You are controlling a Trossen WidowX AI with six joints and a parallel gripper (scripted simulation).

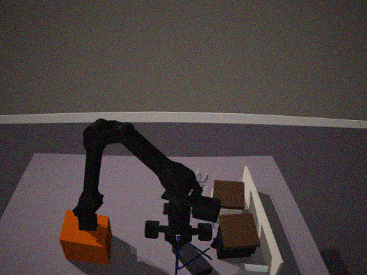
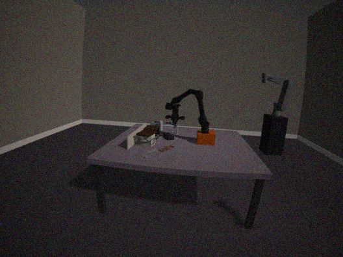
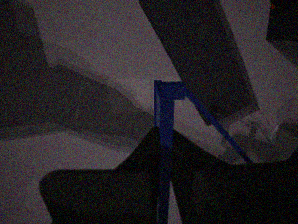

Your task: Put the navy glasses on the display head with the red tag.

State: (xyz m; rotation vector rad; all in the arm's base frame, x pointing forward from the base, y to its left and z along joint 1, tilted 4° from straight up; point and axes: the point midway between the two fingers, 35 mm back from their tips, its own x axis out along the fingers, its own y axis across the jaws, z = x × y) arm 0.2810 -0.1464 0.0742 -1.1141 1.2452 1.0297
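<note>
Right now the dark flat object is 60 mm ahead of my gripper tip, 30 mm to the left of it and 100 mm below it. Round my gripper tip: pale upright panel 340 mm ahead, 170 mm to the left, 60 mm below.
</note>
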